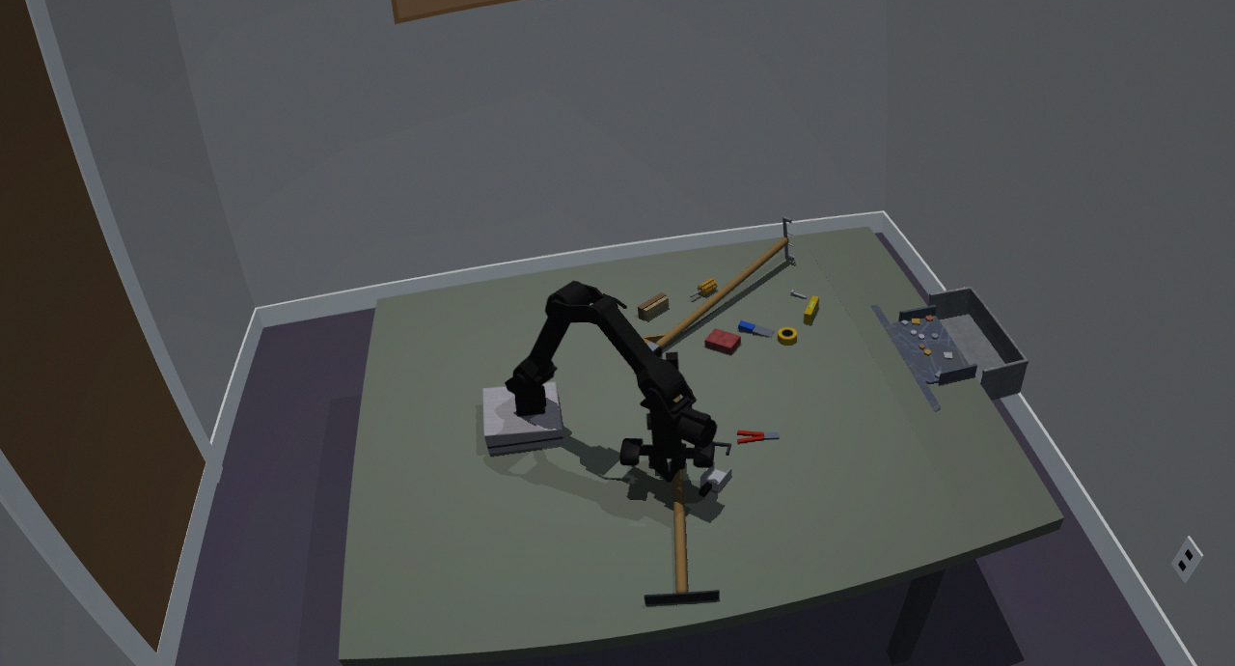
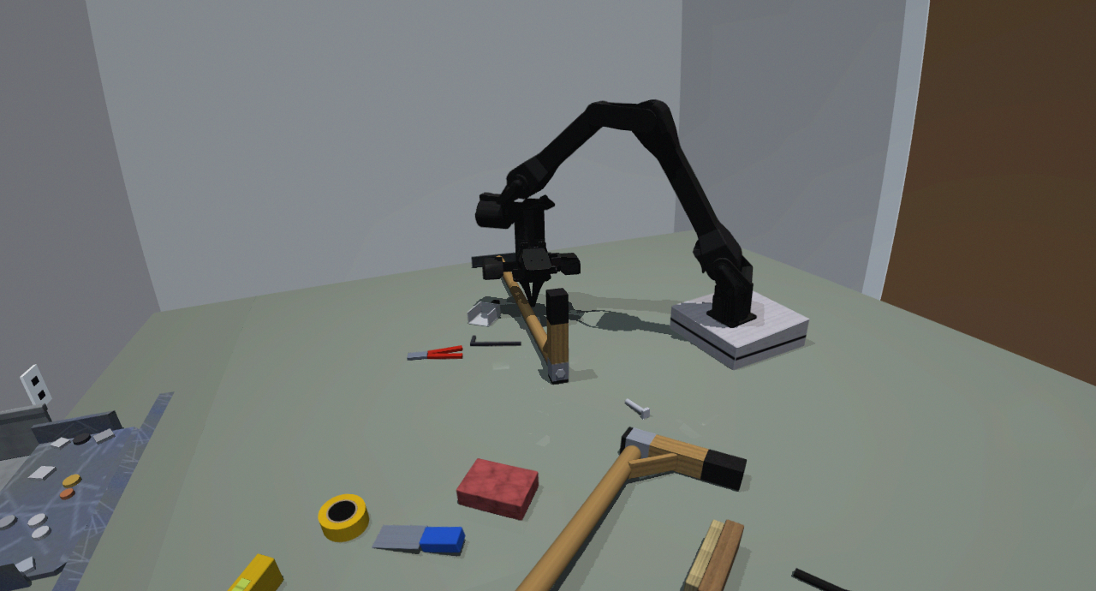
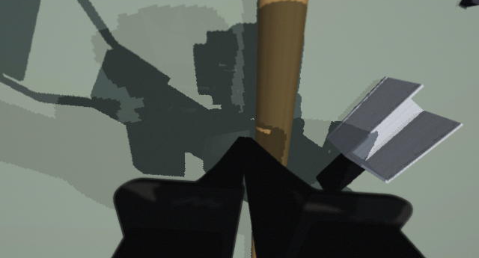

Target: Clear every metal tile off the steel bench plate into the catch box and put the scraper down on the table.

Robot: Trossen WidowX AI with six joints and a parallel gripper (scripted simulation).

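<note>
Right now the long scraper is 10 mm ahead of my gripper tip, 30 mm to the right of it and 50 mm above it. From my gripper tip the other things lie so: hex key (130 mm ahead, 80 mm to the left, 10 mm below); then metal bracket (80 mm ahead, 30 mm to the right, 10 mm below); then red block (230 mm ahead, 440 mm to the left).
</note>
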